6 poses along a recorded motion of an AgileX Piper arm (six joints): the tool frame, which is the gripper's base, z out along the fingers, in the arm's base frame.
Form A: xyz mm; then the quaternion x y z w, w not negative.
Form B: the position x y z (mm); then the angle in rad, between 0 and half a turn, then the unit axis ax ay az. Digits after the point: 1 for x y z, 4 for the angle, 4 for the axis.
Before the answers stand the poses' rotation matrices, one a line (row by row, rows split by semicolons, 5 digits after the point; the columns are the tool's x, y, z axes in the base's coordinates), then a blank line. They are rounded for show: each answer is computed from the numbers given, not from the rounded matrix.
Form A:
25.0 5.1 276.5 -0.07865 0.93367 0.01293 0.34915
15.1 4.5 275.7 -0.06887 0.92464 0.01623 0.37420
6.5 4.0 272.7 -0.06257 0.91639 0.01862 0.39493
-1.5 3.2 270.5 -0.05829 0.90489 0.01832 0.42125
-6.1 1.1 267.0 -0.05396 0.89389 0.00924 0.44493
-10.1 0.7 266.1 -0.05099 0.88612 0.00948 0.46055
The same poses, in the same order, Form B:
-0.74382 -0.15590 0.64995; -0.13784 0.98729 0.07907; -0.65402 -0.03078 -0.75585
-0.71046 -0.13951 0.68977; -0.11521 0.98999 0.08156; -0.69424 -0.02153 -0.71942
-0.68023 -0.12938 0.72149; -0.09997 0.99148 0.08355; -0.72615 -0.01530 -0.68737
-0.63831 -0.12093 0.76023; -0.09006 0.99253 0.08226; -0.76450 -0.01595 -0.64443
-0.59825 -0.10469 0.79444; -0.08825 0.99401 0.06454; -0.79643 -0.03150 -0.60390
-0.57059 -0.09910 0.81523; -0.08163 0.99462 0.06377; -0.81717 -0.03017 -0.57561

25.0 5.1 276.5 2.4283 -0.0839 0.9964 0.0138
15.1 4.5 275.7 2.3745 -0.0743 0.9971 0.0175
6.5 4.0 272.7 2.3296 -0.0681 0.9975 0.0203
-1.5 3.2 270.5 2.2720 -0.0643 0.9977 0.0202
-6.1 1.1 267.0 2.2194 -0.0603 0.9981 0.0103
-10.1 0.7 266.1 2.1844 -0.0574 0.9983 0.0107

